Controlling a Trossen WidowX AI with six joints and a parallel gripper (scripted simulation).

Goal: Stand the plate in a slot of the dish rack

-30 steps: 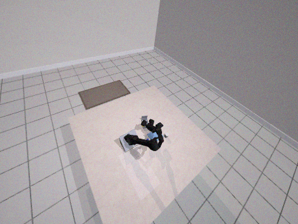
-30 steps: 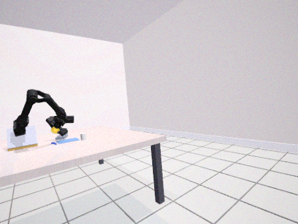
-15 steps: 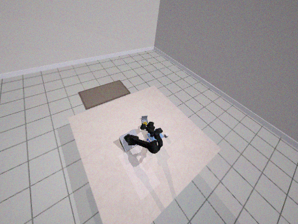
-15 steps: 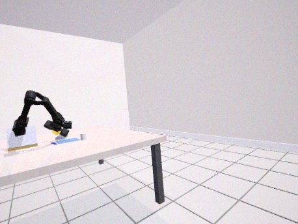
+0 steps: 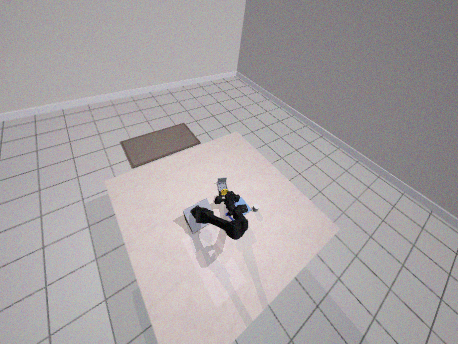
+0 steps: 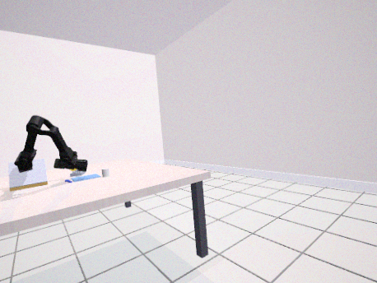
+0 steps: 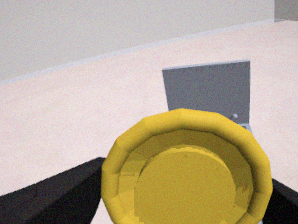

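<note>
Right now my gripper tip is 4 cm short of the dish rack, 4 cm to the right of it and 5 cm above it. Also, from my gripper tip: white cup (12 cm ahead, 24 cm to the right, 4 cm below); then blue mat (3 cm ahead, 16 cm to the right, 7 cm below); then yellow plate (1 cm to the right).
</note>
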